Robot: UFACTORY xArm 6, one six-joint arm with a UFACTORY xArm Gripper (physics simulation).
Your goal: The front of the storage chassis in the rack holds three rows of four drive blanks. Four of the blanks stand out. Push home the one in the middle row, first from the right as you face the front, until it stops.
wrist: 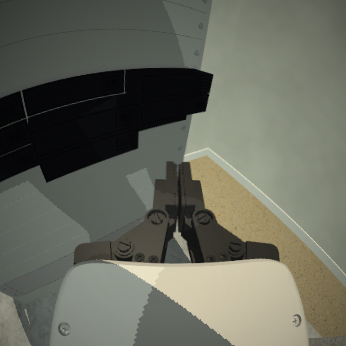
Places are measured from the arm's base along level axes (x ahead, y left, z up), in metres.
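Pixels of known places: gripper, fingertip midpoint: (176, 176).
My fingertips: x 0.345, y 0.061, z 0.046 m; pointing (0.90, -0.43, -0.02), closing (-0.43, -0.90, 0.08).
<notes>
Behind a point stands the place of what it marks.
The storage chassis shows as a black band of drive blanks across the upper left of the wrist view. The middle-row blank at the far right (172, 104) {x 0.441, y 0.020, z 0.063 m} is very dark; its right end juts past the rack's edge, as does that of the top-row blank (172, 84) {x 0.440, y 0.024, z 0.088 m} above it. A bottom-row blank (90, 159) {x 0.416, y 0.119, z 0.024 m}, one column to the left, also stands out. Dark shading hides most edges between the blanks. My gripper (176, 176) {x 0.345, y 0.061, z 0.046 m} is shut and empty. Its fingertips show below the band's right end, apart from the blanks in the picture.
The grey rack (115, 47) {x 0.477, y 0.081, z 0.126 m} extends above and below the band, with a row of holes along its right edge. A pale wall (275, 90) stands to the right. A tan speckled floor strip (250, 225) with a white border (270, 202) lies at the lower right.
</notes>
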